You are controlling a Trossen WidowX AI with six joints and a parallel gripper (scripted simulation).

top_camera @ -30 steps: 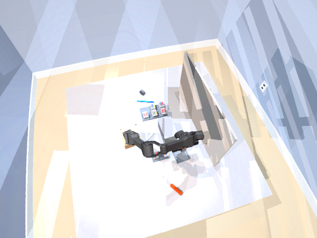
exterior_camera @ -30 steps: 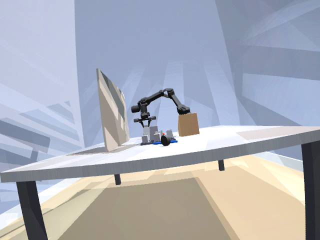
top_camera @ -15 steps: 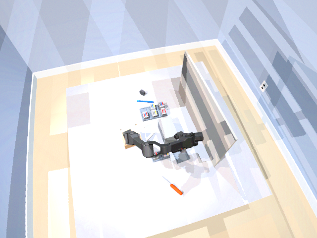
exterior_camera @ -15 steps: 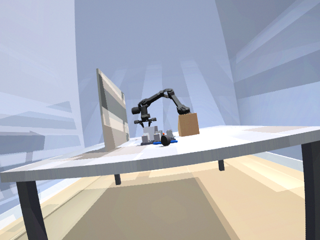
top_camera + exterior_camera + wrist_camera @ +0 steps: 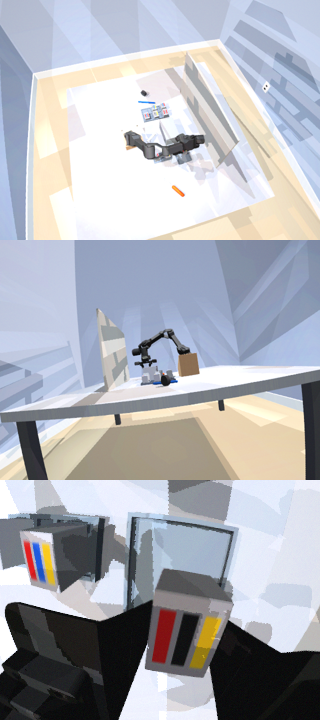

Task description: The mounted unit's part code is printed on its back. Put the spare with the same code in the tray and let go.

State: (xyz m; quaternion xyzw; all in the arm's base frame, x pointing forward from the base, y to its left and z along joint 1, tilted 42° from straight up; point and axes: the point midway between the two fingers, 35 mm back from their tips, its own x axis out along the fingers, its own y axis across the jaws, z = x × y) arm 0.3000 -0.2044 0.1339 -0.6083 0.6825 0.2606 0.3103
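My gripper tip is 50 mm above the tray and 10 mm past it. The rest, counted from my gripper tip: tall panel 210 mm ahead, 170 mm above, 160 mm to the left; then grey spare block 20 mm above; then mounted unit 190 mm to the left, 20 mm behind.
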